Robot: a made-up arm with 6 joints. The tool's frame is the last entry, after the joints.
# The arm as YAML. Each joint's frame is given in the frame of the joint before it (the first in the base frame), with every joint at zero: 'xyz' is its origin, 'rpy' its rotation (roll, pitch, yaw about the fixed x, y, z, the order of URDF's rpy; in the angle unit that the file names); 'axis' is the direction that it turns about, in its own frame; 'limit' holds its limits. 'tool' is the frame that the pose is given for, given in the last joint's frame.
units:
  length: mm
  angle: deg
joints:
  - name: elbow
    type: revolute
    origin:
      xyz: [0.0, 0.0, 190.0]
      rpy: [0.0, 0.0, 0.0]
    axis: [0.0, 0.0, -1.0]
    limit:
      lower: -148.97
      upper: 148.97
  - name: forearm
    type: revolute
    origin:
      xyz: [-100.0, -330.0, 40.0]
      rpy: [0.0, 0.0, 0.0]
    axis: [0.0, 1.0, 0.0]
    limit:
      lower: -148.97
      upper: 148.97
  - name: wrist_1
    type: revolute
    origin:
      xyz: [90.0, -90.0, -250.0]
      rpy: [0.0, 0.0, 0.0]
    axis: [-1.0, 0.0, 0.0]
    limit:
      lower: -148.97
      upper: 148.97
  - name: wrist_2
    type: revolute
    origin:
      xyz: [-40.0, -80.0, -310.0]
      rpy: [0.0, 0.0, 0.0]
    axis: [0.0, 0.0, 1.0]
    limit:
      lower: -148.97
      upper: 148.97
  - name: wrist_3
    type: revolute
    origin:
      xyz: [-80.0, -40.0, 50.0]
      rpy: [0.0, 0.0, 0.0]
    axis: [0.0, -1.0, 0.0]
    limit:
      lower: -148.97
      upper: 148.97
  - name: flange
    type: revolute
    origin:
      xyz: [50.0, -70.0, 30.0]
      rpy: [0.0, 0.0, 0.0]
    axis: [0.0, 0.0, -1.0]
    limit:
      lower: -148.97
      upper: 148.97
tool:
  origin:
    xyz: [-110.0, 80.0, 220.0]
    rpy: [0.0, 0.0, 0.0]
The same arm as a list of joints. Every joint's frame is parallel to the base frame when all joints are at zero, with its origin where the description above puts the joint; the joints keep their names.
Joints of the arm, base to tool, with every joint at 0 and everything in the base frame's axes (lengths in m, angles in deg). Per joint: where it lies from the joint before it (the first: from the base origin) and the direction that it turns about. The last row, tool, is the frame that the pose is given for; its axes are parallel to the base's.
elbow: xyz 0 0 0.19 axis -z
forearm: xyz -0.1 -0.33 0.04 axis +y
wrist_1: xyz 0.09 -0.09 -0.25 axis -x
wrist_2: xyz -0.04 -0.08 -0.31 axis +z
wrist_3: xyz -0.08 -0.04 0.05 axis -y
flange: xyz 0.05 -0.07 0.03 axis -z
tool: xyz -0.11 0.08 0.22
Joint limits (deg, base to tool): -148.97..148.97 -148.97..148.97 -148.97..148.97 -148.97..148.97 -148.97..148.97 -148.97..148.97

